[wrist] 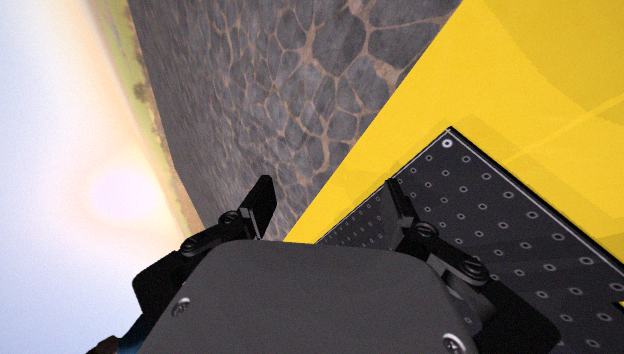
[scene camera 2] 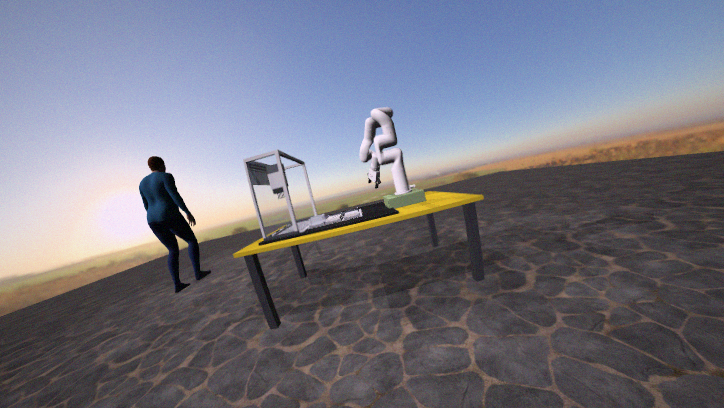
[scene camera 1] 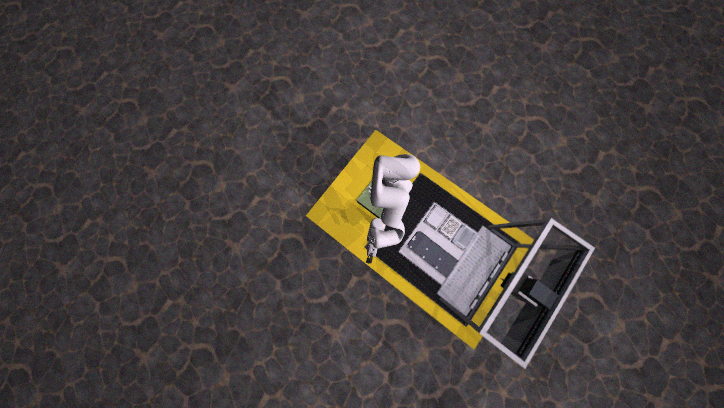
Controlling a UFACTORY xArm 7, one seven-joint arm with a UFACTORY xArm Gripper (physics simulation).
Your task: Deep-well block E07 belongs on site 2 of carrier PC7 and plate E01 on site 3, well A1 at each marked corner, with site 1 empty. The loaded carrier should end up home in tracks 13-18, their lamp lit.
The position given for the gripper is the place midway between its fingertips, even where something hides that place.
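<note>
In the wrist view there's the gripper (wrist: 326, 191), and it's open and holding nothing. Scene camera 1 has a grey carrier (scene camera 1: 422, 245).
</note>
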